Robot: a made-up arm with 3 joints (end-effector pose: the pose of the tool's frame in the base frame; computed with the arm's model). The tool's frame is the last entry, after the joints. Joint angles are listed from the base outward.
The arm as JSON. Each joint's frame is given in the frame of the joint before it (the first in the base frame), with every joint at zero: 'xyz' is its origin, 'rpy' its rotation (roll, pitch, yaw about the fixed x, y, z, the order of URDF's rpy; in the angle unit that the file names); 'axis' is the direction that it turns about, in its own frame. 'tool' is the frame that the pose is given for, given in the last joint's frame.
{
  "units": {
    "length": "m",
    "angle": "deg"
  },
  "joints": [
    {
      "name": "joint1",
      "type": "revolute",
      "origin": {
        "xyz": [
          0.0,
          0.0,
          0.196
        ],
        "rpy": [
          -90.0,
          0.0,
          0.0
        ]
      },
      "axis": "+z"
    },
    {
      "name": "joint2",
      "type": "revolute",
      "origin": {
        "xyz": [
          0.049,
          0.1,
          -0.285
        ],
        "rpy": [
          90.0,
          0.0,
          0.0
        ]
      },
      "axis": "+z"
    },
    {
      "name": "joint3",
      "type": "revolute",
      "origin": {
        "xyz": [
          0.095,
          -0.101,
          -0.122
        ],
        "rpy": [
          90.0,
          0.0,
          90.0
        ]
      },
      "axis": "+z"
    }
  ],
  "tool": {
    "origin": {
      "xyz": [
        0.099,
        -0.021,
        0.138
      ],
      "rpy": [
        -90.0,
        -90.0,
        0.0
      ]
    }
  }
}
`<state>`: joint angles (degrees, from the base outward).
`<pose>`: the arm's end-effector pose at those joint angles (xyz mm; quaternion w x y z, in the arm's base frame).
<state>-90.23 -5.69 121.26</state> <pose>125.4 -441.9 464.0 0.3150 0.6315 -0.3776 0.5995</pose>
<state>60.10 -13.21 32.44</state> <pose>-25.0 -344.3 -134.9 0.8417 0.1849 0.4498 -0.2345</pose>
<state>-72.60 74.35 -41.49</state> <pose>334.6 -71.6 249.5 0.4738 -0.5620 -0.6136 0.2883</pose>
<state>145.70 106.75 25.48</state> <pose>-98.8 -61.1 368.7 0.0025 0.7868 0.6082 0.1051</pose>
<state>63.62 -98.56 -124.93</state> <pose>-331.3 -489.4 208.8 0.0980 0.6763 -0.7301 -0.0072</pose>
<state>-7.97 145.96 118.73</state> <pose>-53.2 -46.7 62.2 0.2060 0.2174 0.8104 0.5036</pose>
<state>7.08 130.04 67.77</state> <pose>-83.7 -78.2 67.0 0.3187 0.2815 0.5261 0.7365</pose>
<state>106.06 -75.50 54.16</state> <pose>-170.8 -517.1 159.7 0.6461 -0.2190 0.3949 -0.6154</pose>
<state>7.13 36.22 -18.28</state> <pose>209.2 -158.3 -105.3 0.9396 -0.1316 0.0091 0.3157</pose>
